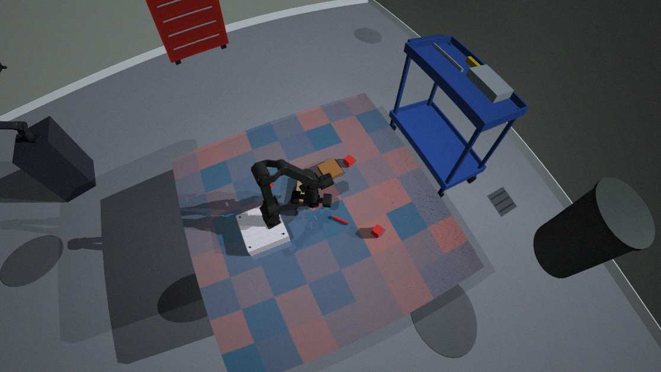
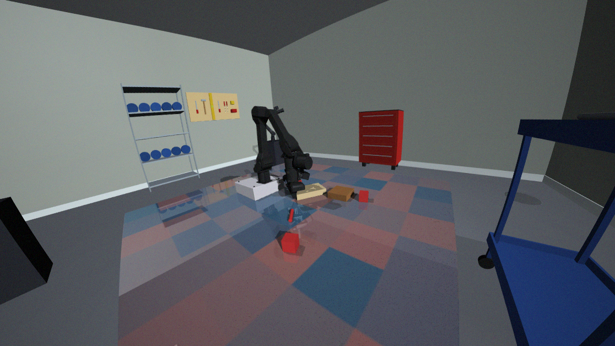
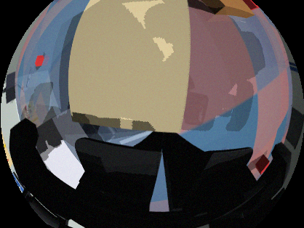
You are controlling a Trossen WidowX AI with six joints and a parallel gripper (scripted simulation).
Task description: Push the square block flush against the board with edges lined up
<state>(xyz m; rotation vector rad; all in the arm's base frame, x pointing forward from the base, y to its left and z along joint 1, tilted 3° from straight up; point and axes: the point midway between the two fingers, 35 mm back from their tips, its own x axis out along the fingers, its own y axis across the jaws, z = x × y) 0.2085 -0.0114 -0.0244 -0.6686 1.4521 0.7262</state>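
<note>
My gripper tip is 90 mm to the right of the board, 20 mm short of it and 10 mm below it. The rest, counted from my gripper tip: red stick (130 mm to the right, 80 mm ahead); then square block (190 mm ahead, 130 mm to the left, 10 mm above); then tiny red piece (220 mm to the left, 120 mm behind).
</note>
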